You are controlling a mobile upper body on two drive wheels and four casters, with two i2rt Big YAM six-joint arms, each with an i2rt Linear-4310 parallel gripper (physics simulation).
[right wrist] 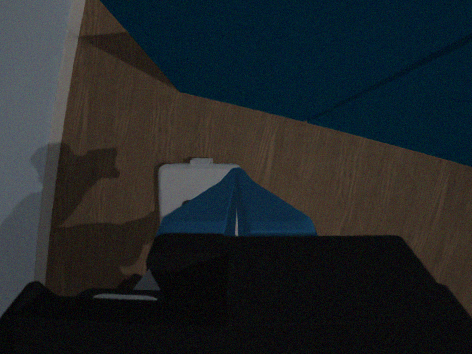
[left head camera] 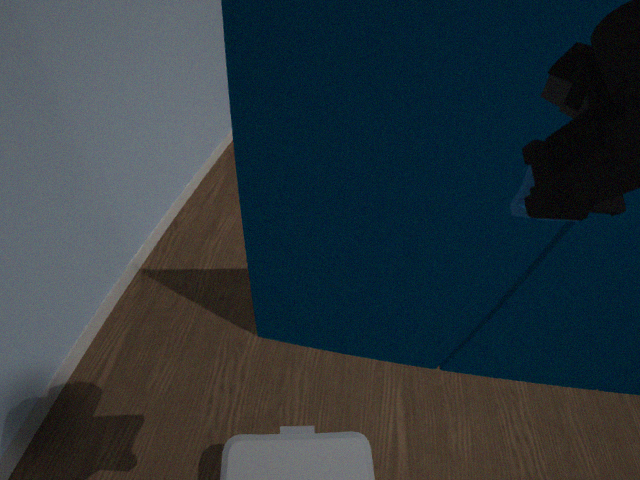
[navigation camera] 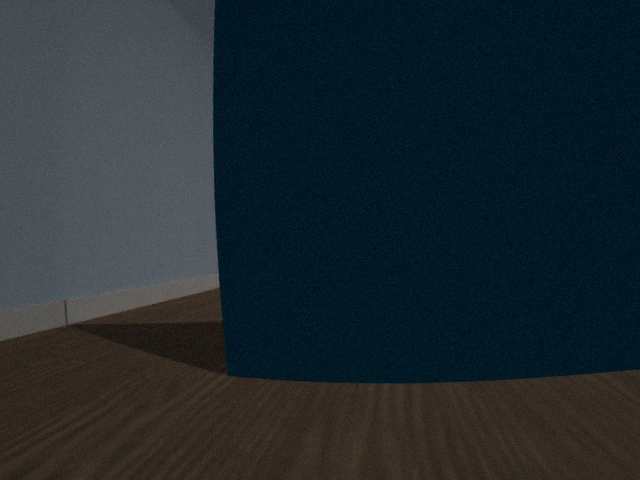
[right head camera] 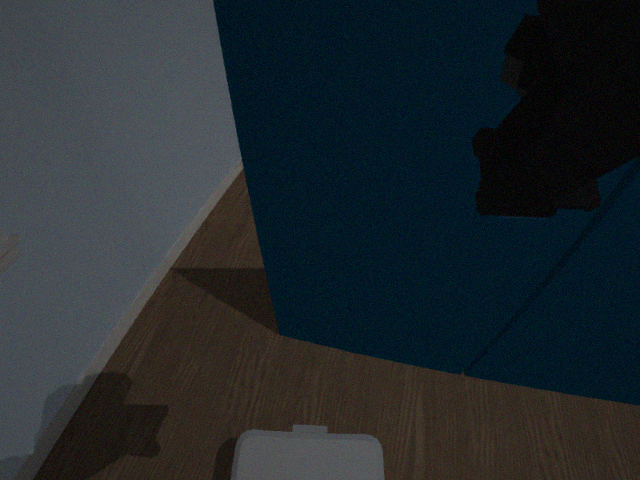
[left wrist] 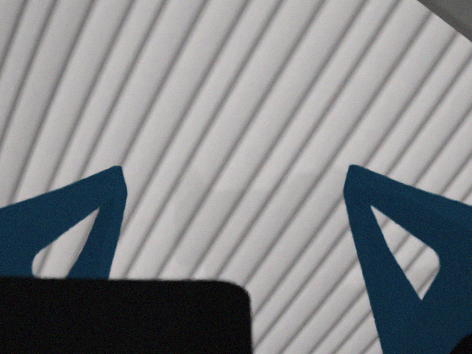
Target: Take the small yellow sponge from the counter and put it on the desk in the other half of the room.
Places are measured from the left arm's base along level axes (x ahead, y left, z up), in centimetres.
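Where they show: left gripper, fingertip midpoint: (left wrist: 235, 178); right gripper, fingertip midpoint: (right wrist: 236, 175) (left head camera: 512, 209) (right head camera: 484, 206).
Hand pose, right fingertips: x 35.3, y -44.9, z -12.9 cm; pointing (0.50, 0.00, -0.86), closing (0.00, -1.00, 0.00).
After its pixels a point has its place.
The yellow sponge, the counter top and the desk do not show in any view that I can make out. My left gripper (left wrist: 235, 178) {z 20.4, x 49.1, y 78.6 cm} is open and empty, with its two blue fingers wide apart in front of a white ribbed surface (left wrist: 225, 100) {z 22.5, x 53.1, y 87.4 cm}. My right gripper (right wrist: 236, 175) {z -12.9, x 35.3, y -44.9 cm} is shut and empty, its blue fingertips touching. It hangs above the wooden floor, near the robot's own white base (right wrist: 175, 185) {z -115.0, x 19.4, y -7.8 cm}. In both head cameras my right arm (left head camera: 594, 139) {z 0.1, x 28.6, y -41.6 cm} (right head camera: 558, 134) {z 0.3, x 26.8, y -42.1 cm} is a dark shape at the upper right.
A large dark blue panel (left head camera: 361, 180) {z -38.7, x 75.5, y -36.9 cm} (right head camera: 387, 180) {z -38.0, x 74.3, y -42.3 cm} (right wrist: 300, 50) {z -60.8, x 69.3, y -64.0 cm} (navigation camera: 413, 206) {z -114.3, x 75.7, y -35.8 cm} stands close in front, its lower edge at the wooden floor (left head camera: 336, 392) {z -141.0, x 54.1, y -41.5 cm} (navigation camera: 336, 434) {z -141.0, x 64.9, y -22.2 cm}. A pale wall (left head camera: 103, 129) {z -59.8, x 140.8, y 68.0 cm} (right head camera: 103, 129) {z -48.3, x 126.9, y 71.1 cm} (navigation camera: 103, 155) {z -74.5, x 142.3, y 67.6 cm} with a skirting board runs along the left. A strip of floor lies between wall and panel.
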